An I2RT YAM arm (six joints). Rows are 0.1 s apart.
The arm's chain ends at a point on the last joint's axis. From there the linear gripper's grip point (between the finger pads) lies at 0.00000 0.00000 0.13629 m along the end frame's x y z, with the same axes.
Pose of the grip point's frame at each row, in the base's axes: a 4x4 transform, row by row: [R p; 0 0 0 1], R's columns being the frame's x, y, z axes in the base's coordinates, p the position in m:
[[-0.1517 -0.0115 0.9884 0.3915], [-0.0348 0.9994 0.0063 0.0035], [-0.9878 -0.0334 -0.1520 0.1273], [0 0 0 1]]
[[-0.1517 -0.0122 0.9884 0.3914], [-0.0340 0.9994 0.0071 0.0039], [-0.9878 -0.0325 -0.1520 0.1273], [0 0 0 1]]
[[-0.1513 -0.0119 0.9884 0.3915], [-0.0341 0.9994 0.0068 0.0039], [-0.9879 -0.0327 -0.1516 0.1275], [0 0 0 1]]
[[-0.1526 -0.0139 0.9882 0.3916], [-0.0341 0.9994 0.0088 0.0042], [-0.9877 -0.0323 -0.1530 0.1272], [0 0 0 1]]
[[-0.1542 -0.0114 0.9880 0.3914], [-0.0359 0.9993 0.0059 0.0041], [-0.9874 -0.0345 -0.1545 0.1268], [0 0 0 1]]
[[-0.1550 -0.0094 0.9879 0.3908], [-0.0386 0.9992 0.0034 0.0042], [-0.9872 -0.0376 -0.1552 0.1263], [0 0 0 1]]
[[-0.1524 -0.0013 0.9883 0.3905], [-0.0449 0.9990 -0.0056 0.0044], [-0.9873 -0.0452 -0.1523 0.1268], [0 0 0 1]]
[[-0.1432 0.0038 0.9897 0.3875], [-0.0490 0.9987 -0.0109 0.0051], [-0.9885 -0.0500 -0.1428 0.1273], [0 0 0 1]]
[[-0.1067 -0.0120 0.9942 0.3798], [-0.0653 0.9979 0.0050 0.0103], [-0.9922 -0.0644 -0.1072 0.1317], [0 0 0 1]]
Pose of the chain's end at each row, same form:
[[-0.1517 -0.0115 0.9884 0.2568], [-0.0348 0.9994 0.0063 0.0026], [-0.9878 -0.0334 -0.1520 0.1480], [0 0 0 1]]
[[-0.1517 -0.0122 0.9884 0.2567], [-0.0340 0.9994 0.0071 0.0029], [-0.9878 -0.0325 -0.1520 0.1480], [0 0 0 1]]
[[-0.1513 -0.0119 0.9884 0.2568], [-0.0341 0.9994 0.0068 0.0030], [-0.9879 -0.0327 -0.1516 0.1482], [0 0 0 1]]
[[-0.1526 -0.0139 0.9882 0.2569], [-0.0341 0.9994 0.0088 0.0030], [-0.9877 -0.0323 -0.1530 0.1481], [0 0 0 1]]
[[-0.1542 -0.0114 0.9880 0.2567], [-0.0359 0.9993 0.0059 0.0033], [-0.9874 -0.0345 -0.1545 0.1479], [0 0 0 1]]
[[-0.1550 -0.0094 0.9879 0.2562], [-0.0386 0.9992 0.0034 0.0037], [-0.9872 -0.0376 -0.1552 0.1475], [0 0 0 1]]
[[-0.1524 -0.0013 0.9883 0.2558], [-0.0449 0.9990 -0.0056 0.0052], [-0.9873 -0.0452 -0.1523 0.1476], [0 0 0 1]]
[[-0.1432 0.0038 0.9897 0.2526], [-0.0490 0.9987 -0.0109 0.0066], [-0.9885 -0.0500 -0.1428 0.1468], [0 0 0 1]]
[[-0.1067 -0.0120 0.9942 0.2443], [-0.0653 0.9979 0.0050 0.0096], [-0.9922 -0.0644 -0.1072 0.1463], [0 0 0 1]]

